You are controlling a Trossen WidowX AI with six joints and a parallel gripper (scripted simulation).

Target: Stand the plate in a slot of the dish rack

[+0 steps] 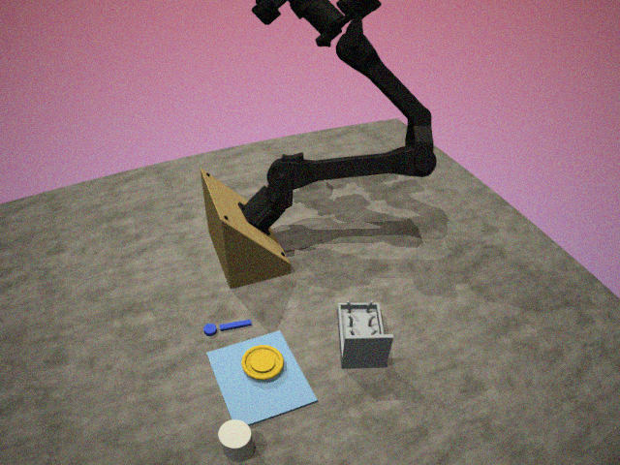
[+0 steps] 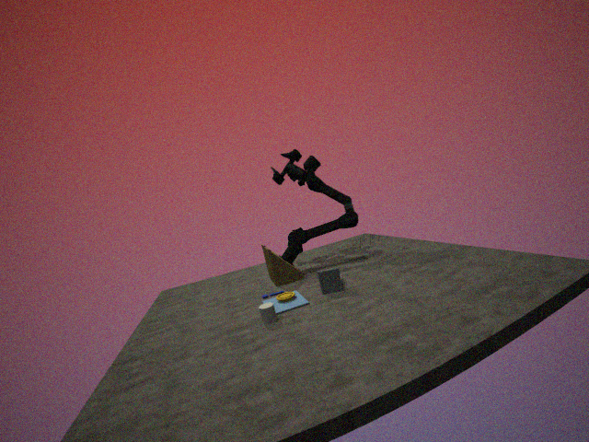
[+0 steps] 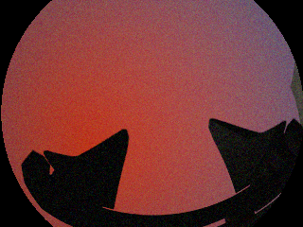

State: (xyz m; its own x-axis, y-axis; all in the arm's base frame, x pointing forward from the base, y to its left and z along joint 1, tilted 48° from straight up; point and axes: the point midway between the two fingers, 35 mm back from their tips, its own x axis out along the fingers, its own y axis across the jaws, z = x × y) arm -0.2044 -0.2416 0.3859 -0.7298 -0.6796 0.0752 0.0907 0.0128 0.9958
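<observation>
The yellow plate lies 520 mm below my gripper tip, 490 mm ahead of it and 200 mm to the right of it. From my gripper tip the other things lie so: blue spoon: 530 mm below, 390 mm ahead, 240 mm to the right; light blue mat: 540 mm below, 510 mm ahead, 210 mm to the right; grey dish rack: 510 mm below, 500 mm ahead, 30 mm to the right.
</observation>
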